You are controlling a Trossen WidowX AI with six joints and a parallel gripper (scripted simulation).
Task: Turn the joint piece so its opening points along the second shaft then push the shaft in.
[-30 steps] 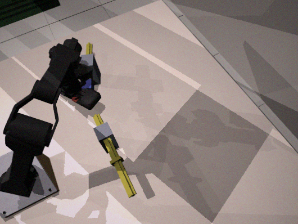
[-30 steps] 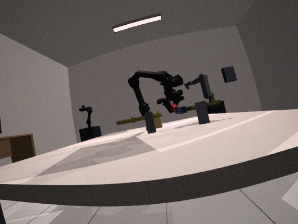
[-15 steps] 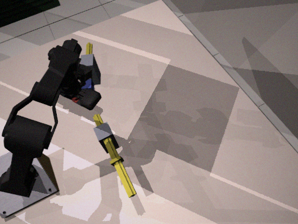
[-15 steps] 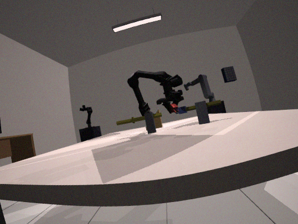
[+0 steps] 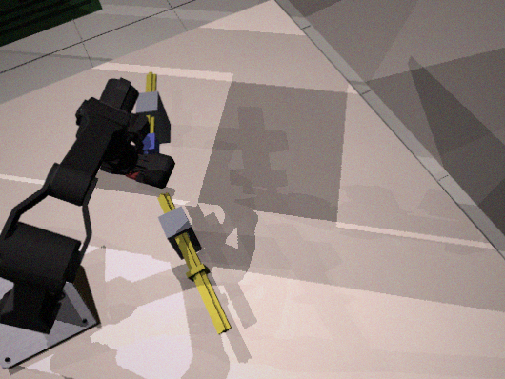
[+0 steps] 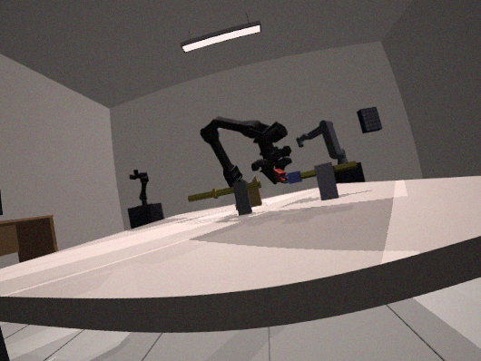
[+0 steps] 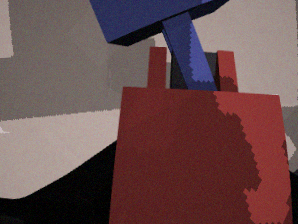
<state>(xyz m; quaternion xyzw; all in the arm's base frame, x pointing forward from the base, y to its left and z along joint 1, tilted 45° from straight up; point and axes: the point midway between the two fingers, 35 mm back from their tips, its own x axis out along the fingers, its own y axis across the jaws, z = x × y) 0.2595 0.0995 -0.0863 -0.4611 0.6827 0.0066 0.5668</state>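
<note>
My gripper tip is now 30 mm below the red joint piece and 10 mm short of it.
</note>
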